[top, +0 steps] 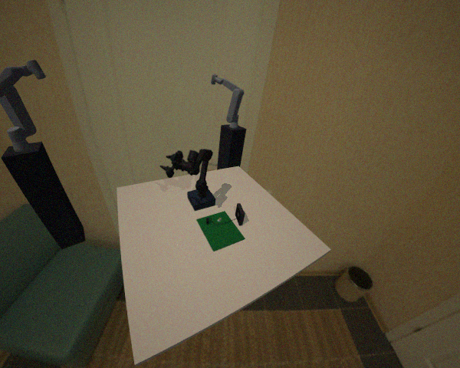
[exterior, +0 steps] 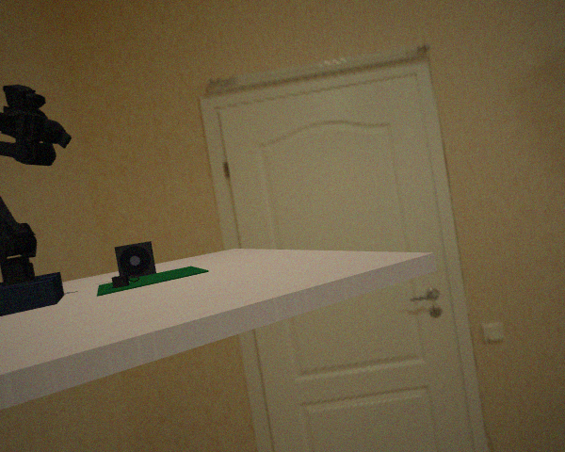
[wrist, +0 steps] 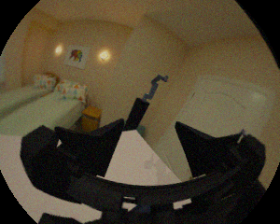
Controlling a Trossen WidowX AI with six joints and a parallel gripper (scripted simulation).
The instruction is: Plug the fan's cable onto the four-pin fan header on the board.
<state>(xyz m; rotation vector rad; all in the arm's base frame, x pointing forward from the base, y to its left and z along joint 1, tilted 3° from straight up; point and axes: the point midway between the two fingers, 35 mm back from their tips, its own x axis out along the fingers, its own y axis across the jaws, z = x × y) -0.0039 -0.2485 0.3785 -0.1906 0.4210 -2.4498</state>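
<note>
Now: the dark fan plug 260 mm ahead of my gripper tip, 190 mm to the left of it and 410 mm below it. From my gripper tip the other things lie so: green board: 360 mm ahead, 230 mm to the left, 450 mm below; then pale fan header: 290 mm ahead, 280 mm to the left, 430 mm below; then black fan: 360 mm ahead, 400 mm to the left, 380 mm below.
</note>
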